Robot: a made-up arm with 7 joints.
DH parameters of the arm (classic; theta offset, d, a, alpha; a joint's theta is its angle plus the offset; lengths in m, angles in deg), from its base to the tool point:
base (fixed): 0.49 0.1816 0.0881 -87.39
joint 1: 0 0.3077 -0.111 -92.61
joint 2: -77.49 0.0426 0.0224 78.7
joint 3: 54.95 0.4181 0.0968 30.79
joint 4: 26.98 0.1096 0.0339 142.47
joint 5: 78.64 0.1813 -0.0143 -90
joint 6: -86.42 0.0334 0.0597 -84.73
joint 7: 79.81 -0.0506 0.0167 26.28
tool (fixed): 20.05 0.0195 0 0
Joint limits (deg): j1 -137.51..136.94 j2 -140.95..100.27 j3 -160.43..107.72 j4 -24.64..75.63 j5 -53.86..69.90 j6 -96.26..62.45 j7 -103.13..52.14
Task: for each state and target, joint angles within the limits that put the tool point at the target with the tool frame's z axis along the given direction. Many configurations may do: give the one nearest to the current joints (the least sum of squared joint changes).
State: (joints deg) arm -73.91 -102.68 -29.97 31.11 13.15 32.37 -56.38
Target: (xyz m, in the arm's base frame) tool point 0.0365 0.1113 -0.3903 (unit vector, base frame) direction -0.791 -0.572 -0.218
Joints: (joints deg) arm -58.31 -76.22 -39.32 75.63 -15.00 62.45 -74.16
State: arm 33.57 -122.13 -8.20 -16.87 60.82 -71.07 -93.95
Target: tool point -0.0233 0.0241 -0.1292 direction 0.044 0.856 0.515
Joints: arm -6.16 -107.35 19.56 -12.03 69.90 -63.65 -52.00
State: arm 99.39 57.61 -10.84 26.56 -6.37 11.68 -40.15
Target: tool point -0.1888 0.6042 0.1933 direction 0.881 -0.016 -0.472
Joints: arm 75.03 53.80 -22.93 34.30 42.54 -7.61 -38.32
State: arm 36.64 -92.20 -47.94 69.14 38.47 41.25 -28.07
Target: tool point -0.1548 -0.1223 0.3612 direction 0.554 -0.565 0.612
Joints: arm 54.18 -117.83 -76.52 75.63 30.62 32.64 -11.85
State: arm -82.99 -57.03 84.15 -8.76 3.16 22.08 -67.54
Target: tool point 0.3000 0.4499 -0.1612 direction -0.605 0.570 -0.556
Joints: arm -84.78 -11.87 27.49 -1.03 27.25 47.80 -70.06
